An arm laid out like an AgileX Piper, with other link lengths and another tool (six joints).
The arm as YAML. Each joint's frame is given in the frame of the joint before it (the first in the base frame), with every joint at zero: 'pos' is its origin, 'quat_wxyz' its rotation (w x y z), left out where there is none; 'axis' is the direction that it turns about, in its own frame. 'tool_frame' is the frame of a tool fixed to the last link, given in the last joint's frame.
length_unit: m
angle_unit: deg
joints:
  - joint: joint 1
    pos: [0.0, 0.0, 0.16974]
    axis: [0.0, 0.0, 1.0]
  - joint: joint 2
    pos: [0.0, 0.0, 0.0]
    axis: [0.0, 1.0, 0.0]
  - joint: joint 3
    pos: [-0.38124, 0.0, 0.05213]
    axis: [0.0, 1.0, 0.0]
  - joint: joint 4
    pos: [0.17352, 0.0, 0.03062]
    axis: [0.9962, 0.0, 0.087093]
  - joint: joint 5
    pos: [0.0, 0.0, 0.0]
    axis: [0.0, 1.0, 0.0]
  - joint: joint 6
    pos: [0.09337, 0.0, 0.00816]
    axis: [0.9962, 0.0, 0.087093]
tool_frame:
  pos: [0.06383, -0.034, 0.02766]
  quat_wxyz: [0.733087, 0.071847, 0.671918, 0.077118]
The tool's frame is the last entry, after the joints.
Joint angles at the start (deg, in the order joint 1, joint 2, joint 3, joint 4, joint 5, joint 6): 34.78 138.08 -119.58 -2.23 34.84 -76.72
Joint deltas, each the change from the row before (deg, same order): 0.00 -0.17 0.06 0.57 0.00 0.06; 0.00 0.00 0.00 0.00 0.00 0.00; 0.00 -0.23 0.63 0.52 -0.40 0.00; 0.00 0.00 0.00 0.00 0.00 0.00; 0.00 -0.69 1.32 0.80 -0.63 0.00; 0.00 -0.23 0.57 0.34 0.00 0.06; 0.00 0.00 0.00 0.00 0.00 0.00; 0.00 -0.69 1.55 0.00 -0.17 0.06; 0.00 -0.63 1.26 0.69 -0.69 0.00; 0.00 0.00 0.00 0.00 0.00 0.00
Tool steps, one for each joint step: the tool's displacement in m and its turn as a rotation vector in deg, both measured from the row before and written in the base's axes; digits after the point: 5 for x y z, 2 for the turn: -0.00063 0.00025 0.00166 0.55 0.25 -0.18; 0.00000 0.00000 0.00000 0.00 0.00 0.00; -0.00117 -0.00012 0.00016 0.42 0.29 -0.11; 0.00000 0.00000 0.00000 0.00 0.00 0.00; -0.00287 -0.00098 0.00206 0.64 0.44 -0.19; -0.00148 -0.00066 -0.00048 0.11 0.49 -0.13; 0.00000 0.00000 0.00000 0.00 0.00 0.00; -0.00352 -0.00249 -0.00045 -0.36 0.59 -0.05; -0.00262 -0.00102 0.00180 0.58 0.33 -0.19; 0.00000 0.00000 0.00000 0.00 0.00 0.00
